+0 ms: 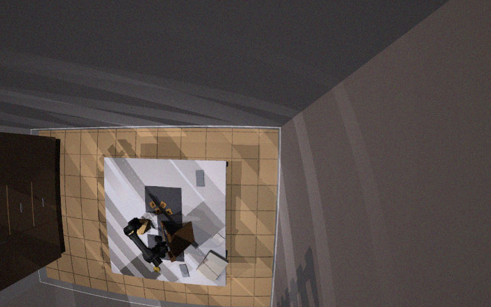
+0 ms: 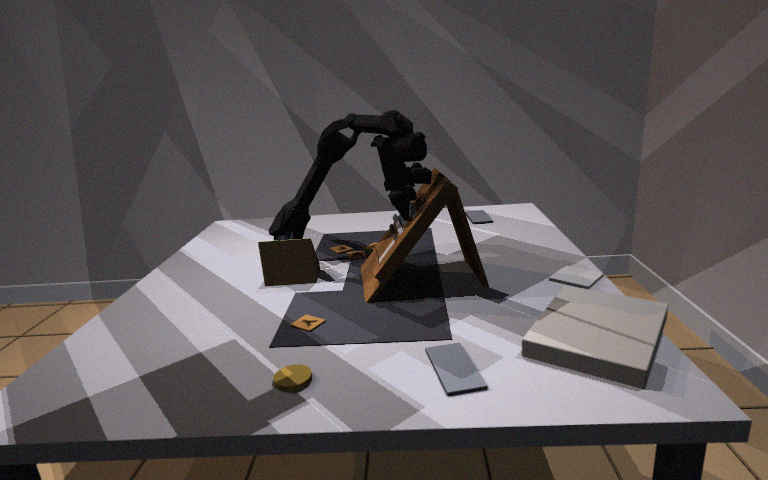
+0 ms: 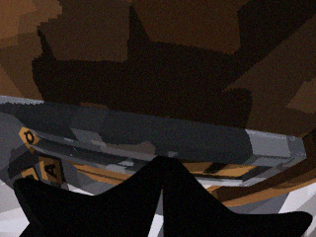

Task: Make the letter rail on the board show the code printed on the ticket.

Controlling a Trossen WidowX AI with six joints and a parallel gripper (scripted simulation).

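Right now the letter tile is 10 mm ahead of my gripper tip and 30 mm to the right of it. The rest, counted from my gripper tip: pale slab 430 mm ahead, 10 mm to the left, 160 mm below; white ticket 50 mm behind, 40 mm to the right, 80 mm below; dark mat 150 mm behind, 50 mm to the left, 170 mm below.
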